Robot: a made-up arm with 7 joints. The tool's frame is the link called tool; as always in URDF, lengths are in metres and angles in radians. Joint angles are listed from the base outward.
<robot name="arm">
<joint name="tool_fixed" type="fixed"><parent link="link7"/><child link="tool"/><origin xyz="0.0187 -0.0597 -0.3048" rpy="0 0 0"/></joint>
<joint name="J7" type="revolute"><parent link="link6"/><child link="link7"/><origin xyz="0.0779 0.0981 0.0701" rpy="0 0 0"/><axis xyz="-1 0 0"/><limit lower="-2.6" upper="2.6"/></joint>
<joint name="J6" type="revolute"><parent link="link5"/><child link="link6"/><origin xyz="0.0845 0.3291 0.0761" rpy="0 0 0"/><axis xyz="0 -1 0"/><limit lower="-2.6" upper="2.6"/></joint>
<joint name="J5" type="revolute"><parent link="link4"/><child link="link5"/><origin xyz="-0.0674 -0.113 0.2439" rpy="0 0 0"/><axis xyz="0 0 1"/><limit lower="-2.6" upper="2.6"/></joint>
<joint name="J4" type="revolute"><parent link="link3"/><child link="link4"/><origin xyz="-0.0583 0.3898 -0.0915" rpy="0 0 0"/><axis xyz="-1 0 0"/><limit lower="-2.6" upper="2.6"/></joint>
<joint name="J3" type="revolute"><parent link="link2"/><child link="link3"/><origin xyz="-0.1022 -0.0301 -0.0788" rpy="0 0 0"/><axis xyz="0 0 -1"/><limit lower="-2.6" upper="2.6"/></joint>
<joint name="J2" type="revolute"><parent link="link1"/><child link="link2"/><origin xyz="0.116 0.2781 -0.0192" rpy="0 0 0"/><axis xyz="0 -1 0"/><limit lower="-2.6" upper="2.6"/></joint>
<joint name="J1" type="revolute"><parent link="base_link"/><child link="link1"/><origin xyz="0 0 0.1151" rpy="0 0 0"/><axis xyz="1 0 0"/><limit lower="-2.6" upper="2.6"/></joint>
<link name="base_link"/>
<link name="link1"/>
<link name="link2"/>
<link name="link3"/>
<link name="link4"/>
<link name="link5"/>
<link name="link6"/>
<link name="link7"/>
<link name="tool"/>
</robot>
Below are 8 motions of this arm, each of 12 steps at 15 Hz.
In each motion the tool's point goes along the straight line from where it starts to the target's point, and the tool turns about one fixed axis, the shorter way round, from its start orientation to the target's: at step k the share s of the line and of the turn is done. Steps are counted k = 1, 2, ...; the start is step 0. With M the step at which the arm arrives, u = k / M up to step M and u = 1 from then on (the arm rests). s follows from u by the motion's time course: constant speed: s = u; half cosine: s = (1 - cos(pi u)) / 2; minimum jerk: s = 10 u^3 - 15 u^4 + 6 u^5.
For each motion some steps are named. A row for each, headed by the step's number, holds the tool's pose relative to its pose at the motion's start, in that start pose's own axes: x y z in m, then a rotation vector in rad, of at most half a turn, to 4 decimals.
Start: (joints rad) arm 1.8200 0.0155 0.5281 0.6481 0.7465 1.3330 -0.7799
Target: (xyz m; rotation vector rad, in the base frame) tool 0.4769 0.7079 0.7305 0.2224 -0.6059 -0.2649
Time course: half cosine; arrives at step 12
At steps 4, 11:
4: -0.1970 -0.1920 -0.0078 -0.4451 0.1533 0.0837
11: -0.7747 -0.7549 -0.0308 -1.7500 0.6029 0.3290

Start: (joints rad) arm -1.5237 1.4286 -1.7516 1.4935 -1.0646 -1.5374 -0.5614
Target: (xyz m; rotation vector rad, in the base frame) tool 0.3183 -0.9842 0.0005 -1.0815 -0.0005 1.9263
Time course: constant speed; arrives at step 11
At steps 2, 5, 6, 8, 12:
2: -0.0419 -0.0549 0.0154 0.1255 -0.0160 0.1354
5: -0.1047 -0.1371 0.0386 0.3137 -0.0400 0.3384
6: -0.1257 -0.1646 0.0463 0.3764 -0.0480 0.4061
8: -0.1675 -0.2194 0.0618 0.5019 -0.0640 0.5415
12: -0.2304 -0.3017 0.0849 0.6901 -0.0881 0.7445

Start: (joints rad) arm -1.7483 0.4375 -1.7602 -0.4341 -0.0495 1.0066 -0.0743
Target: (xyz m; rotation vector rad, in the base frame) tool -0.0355 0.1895 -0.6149 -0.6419 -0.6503 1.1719
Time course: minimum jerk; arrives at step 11
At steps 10, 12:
10: 0.4923 -0.5377 0.1098 -0.8720 -0.8036 -0.6359
12: 0.4955 -0.5412 0.1105 -0.8777 -0.8088 -0.6401

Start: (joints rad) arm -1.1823 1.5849 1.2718 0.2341 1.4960 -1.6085 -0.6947
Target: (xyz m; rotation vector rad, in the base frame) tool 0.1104 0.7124 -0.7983 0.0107 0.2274 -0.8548
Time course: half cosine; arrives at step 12
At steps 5, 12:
5: -0.0062 0.1070 0.1152 0.2511 0.1507 -0.1853
12: -0.0166 0.2888 0.3109 0.6776 0.4068 -0.5000

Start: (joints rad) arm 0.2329 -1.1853 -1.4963 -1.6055 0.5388 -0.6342 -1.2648
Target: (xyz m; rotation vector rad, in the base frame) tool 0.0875 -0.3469 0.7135 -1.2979 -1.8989 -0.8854
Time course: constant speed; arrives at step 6
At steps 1, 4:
1: 0.0104 -0.0614 -0.0058 -0.0793 -0.0215 -0.0814
4: 0.0417 -0.2458 -0.0231 -0.3171 -0.0860 -0.3257

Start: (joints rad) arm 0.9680 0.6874 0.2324 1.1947 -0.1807 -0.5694 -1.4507
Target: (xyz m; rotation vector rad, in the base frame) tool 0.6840 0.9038 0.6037 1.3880 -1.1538 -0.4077
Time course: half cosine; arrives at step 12
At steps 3, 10, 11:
3: 0.0037 -0.0225 -0.0078 0.0569 -0.0197 0.1175
10: 0.0233 -0.1434 -0.0496 0.3624 -0.1253 0.7483
11: 0.0245 -0.1511 -0.0523 0.3818 -0.1320 0.7884

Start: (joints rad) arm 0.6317 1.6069 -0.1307 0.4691 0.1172 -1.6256 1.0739
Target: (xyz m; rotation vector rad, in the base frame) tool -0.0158 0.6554 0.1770 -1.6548 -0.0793 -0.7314
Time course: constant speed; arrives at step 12
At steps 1, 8, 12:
1: -0.0023 0.0001 -0.0187 -0.0704 -0.0268 -0.0603
8: -0.0183 0.0009 -0.1495 -0.5635 -0.2148 -0.4821
12: -0.0275 0.0013 -0.2243 -0.8452 -0.3222 -0.7231

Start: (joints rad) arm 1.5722 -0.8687 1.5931 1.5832 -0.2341 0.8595 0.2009
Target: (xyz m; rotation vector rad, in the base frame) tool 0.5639 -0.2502 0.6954 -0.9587 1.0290 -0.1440
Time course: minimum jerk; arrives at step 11
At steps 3, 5, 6, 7, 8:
3: -0.0784 -0.1147 -0.0255 0.0241 0.1086 -0.0795
5: -0.2525 -0.3695 -0.0821 0.0775 0.3499 -0.2561
6: -0.3555 -0.5203 -0.1156 0.1092 0.4928 -0.3607
7: -0.4519 -0.6614 -0.1469 0.1388 0.6264 -0.4585
8: -0.5296 -0.7751 -0.1722 0.1626 0.7340 -0.5373

